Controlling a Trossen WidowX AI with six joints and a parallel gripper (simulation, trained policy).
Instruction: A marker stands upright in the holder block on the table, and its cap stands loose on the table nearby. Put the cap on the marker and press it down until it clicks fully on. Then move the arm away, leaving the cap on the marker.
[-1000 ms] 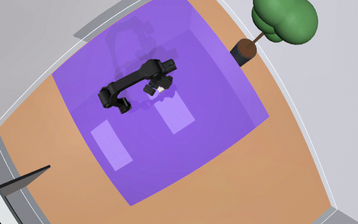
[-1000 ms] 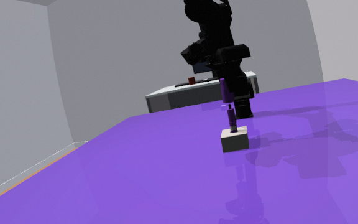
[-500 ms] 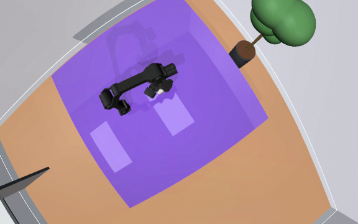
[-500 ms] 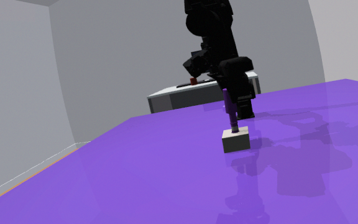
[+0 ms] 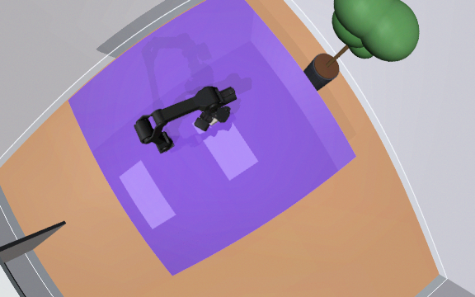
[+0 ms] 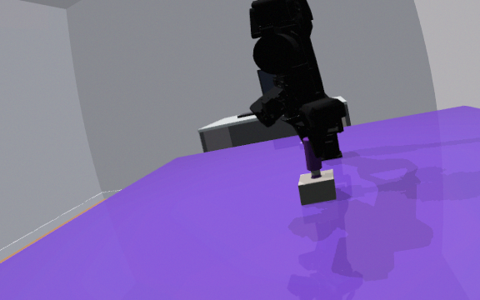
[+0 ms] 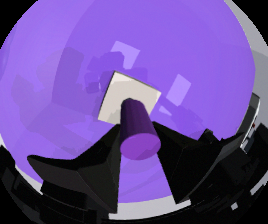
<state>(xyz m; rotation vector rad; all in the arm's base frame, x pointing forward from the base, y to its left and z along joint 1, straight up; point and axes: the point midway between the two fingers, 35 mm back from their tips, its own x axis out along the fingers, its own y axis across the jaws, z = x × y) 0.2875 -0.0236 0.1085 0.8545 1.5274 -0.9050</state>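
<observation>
Right now my gripper tip is right at the purple marker. The rest, counted from my gripper tip: purple cap right at my gripper tip; then holder block 60 mm below.
</observation>
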